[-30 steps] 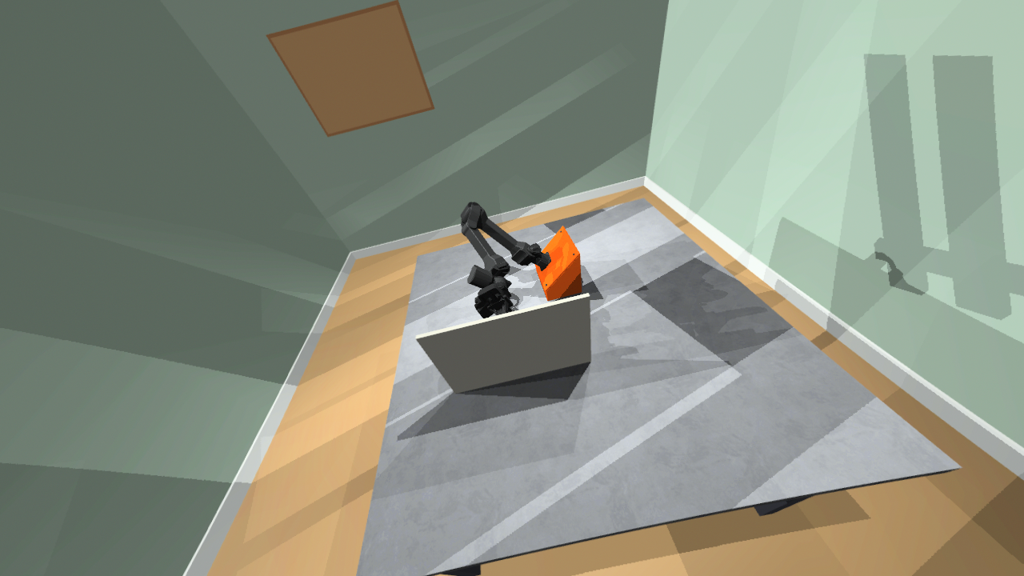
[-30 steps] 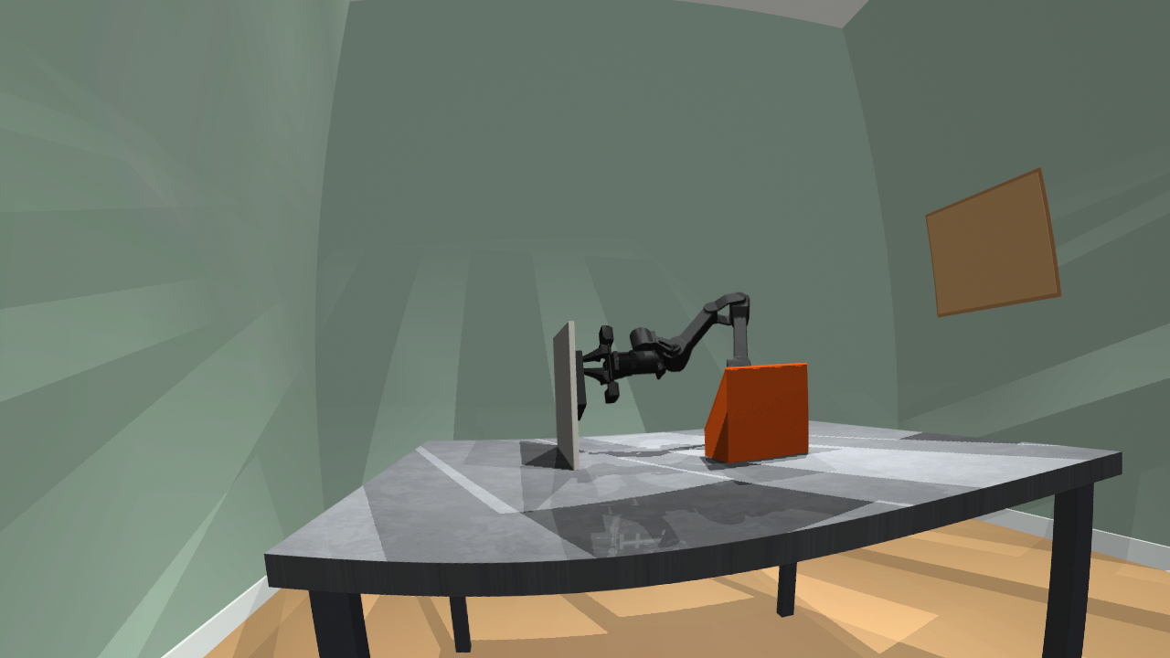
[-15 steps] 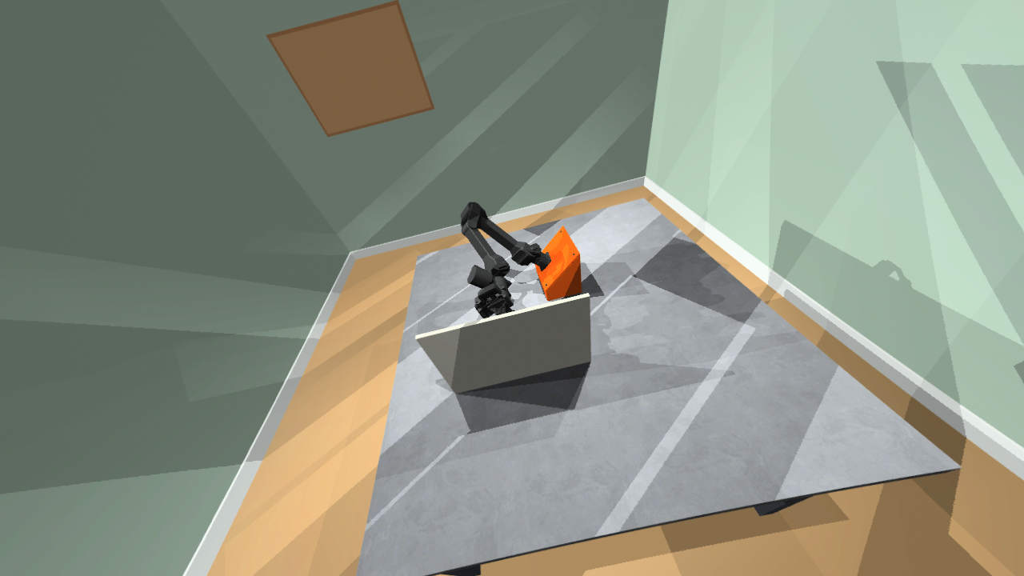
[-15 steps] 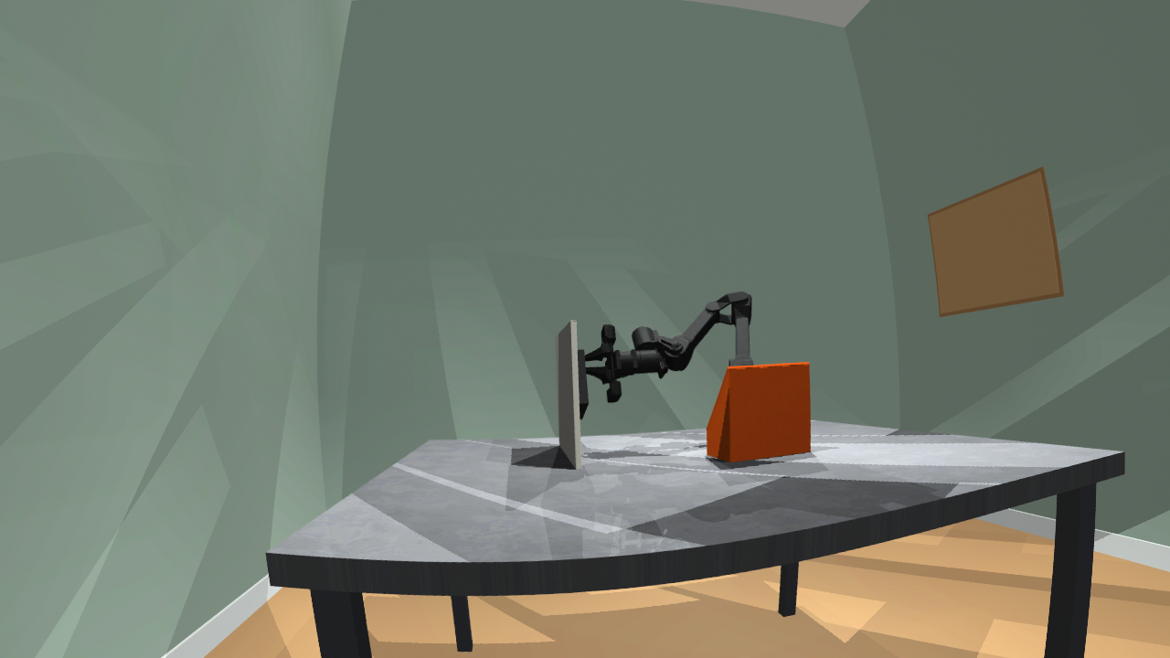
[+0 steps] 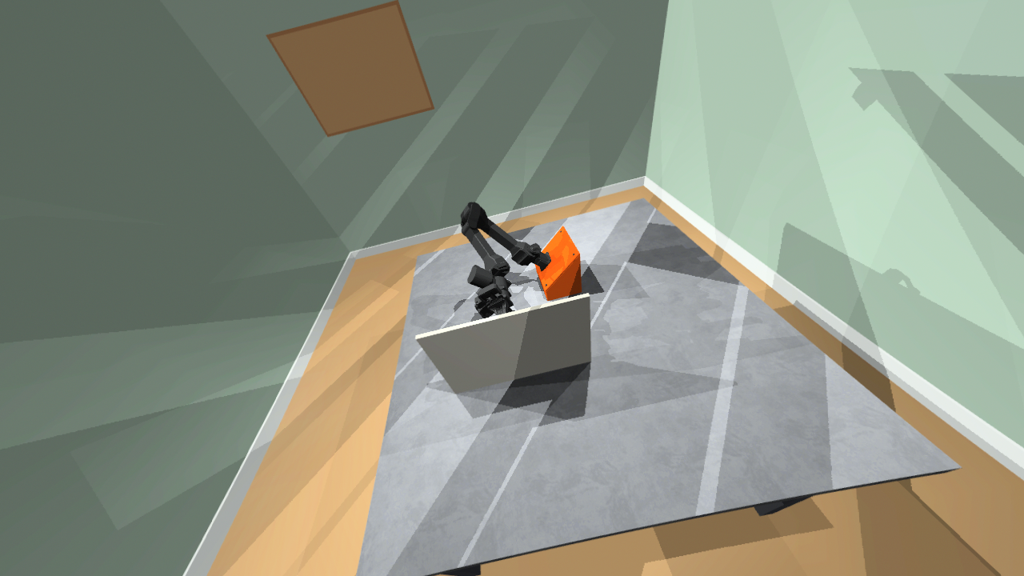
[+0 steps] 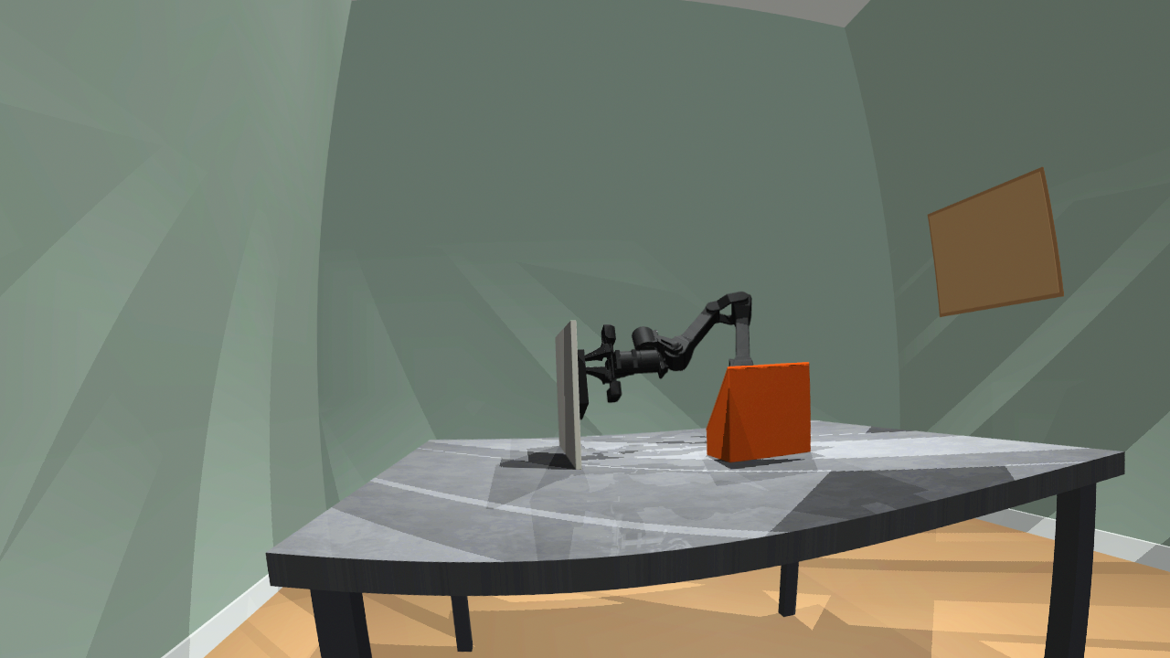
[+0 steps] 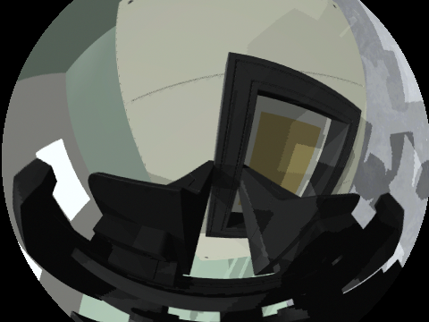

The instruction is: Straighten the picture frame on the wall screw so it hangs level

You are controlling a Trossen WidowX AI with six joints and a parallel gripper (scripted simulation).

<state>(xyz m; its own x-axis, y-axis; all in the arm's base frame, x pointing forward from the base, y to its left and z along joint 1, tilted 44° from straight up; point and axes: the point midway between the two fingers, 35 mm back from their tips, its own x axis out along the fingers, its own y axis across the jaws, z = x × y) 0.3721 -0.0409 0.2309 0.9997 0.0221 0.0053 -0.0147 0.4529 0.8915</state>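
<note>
The picture frame lies 10 mm ahead of my gripper tip, 20 mm to the left of it and 50 mm below it. The rest, counted from my gripper tip: wall panel (20 mm ahead, 70 mm below).
</note>
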